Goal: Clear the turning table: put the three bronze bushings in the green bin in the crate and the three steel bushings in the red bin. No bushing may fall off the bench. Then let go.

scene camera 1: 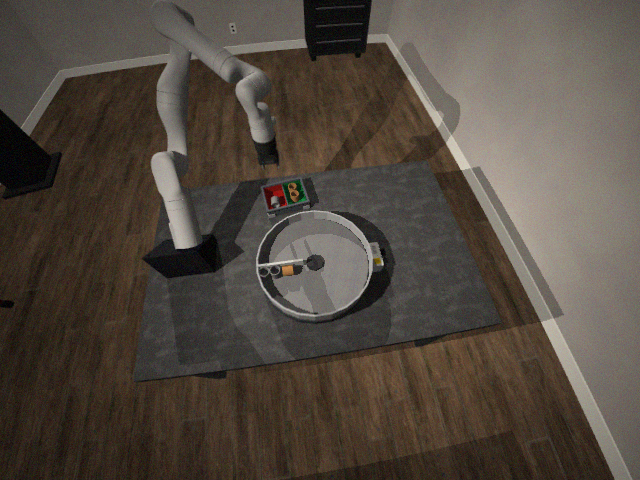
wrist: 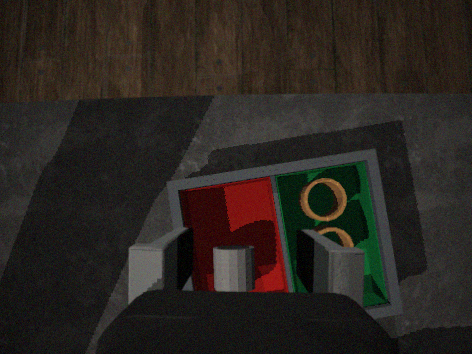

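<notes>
My gripper [scene camera 1: 270,165] [wrist: 244,251] is open and empty, above the crate [scene camera 1: 288,209] [wrist: 220,176]. A steel bushing [scene camera 1: 275,200] [wrist: 233,267] is in the red bin [scene camera 1: 271,190] [wrist: 250,205]; in the wrist view it shows between and below the fingers. Two bronze bushings are in the green bin [scene camera 1: 303,194] [wrist: 375,230]: one [scene camera 1: 292,186] [wrist: 341,201] at the back, one [scene camera 1: 294,195] [wrist: 345,237] partly behind the right finger in the wrist view. On the turning table [scene camera 1: 341,279], two upright steel bushings [scene camera 1: 264,271] [scene camera 1: 275,270] and a bronze bushing [scene camera 1: 287,270] lying on its side line up along the white bar [scene camera 1: 281,262].
The turning table has a raised white rim [scene camera 1: 367,284] and a dark centre hub [scene camera 1: 315,262]. A small box with a yellow patch [scene camera 1: 376,255] sits at its right side. The arm's black base [scene camera 1: 183,258] stands at the left of the grey bench [scene camera 1: 429,273]. The crate is near the bench's back edge.
</notes>
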